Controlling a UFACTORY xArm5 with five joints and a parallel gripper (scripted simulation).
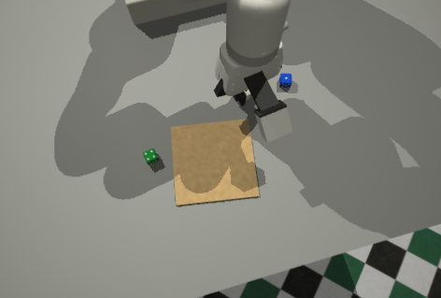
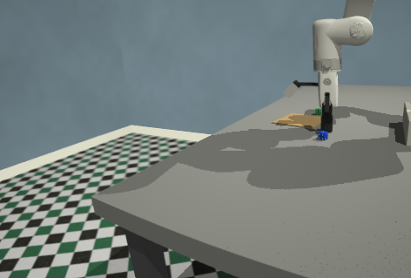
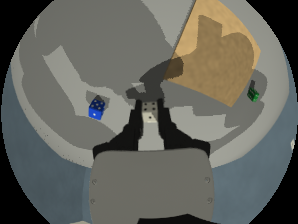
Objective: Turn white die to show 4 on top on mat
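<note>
The tan mat lies 100 mm ahead of my hand, 90 mm to the right of it and 20 mm below it. From my hand the other things lie so: white die 10 mm below; green die 70 mm ahead, 190 mm to the right, 10 mm below; blue die 10 mm behind, 80 mm to the left, 10 mm below.
</note>
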